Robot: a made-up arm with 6 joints.
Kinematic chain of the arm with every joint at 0, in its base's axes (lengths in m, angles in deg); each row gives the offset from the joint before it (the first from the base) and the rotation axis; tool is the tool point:
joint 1: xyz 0 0 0.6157 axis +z
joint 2: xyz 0.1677 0 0 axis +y
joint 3: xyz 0 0 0.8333 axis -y
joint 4: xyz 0 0 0.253 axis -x
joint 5: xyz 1.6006 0 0 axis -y
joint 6: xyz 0.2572 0 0 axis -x
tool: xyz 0 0 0
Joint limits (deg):
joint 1: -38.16..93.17
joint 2: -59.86..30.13
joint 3: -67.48..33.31
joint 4: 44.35..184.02
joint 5: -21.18..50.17
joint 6: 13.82..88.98
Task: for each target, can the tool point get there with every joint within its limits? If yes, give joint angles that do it. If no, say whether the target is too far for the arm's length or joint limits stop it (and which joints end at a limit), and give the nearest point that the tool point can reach.
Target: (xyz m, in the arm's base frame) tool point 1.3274 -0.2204 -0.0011
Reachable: yes | joints -9.10 -0.79 -59.32 119.95 -1.98 36.52
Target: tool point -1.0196 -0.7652 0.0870
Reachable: no: joint limits stop it (at a limit: joint 1, joint 2, joint 3, joint 4, joint 5) | nearest point 0.3120 -0.2628 -0.4208 | short by 1.511 m
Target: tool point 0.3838 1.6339 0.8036
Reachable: yes | joints 77.90 -18.61 -46.05 133.73 -10.17 24.36
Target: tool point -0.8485 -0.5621 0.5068
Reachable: no: joint limits stop it (at a limit: joint 1, joint 2, joint 3, joint 4, joint 5) | nearest point 0.3120 -0.2628 -0.4208 | short by 1.516 m
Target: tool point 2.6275 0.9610 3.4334
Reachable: no: too far | nearest point 1.7745 0.6490 2.4604 | short by 1.331 m
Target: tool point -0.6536 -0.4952 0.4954
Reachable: no: joint limits stop it (at a limit: joint 1, joint 2, joint 3, joint 4, joint 5) | nearest point 0.3120 -0.2628 -0.4208 | short by 1.351 m
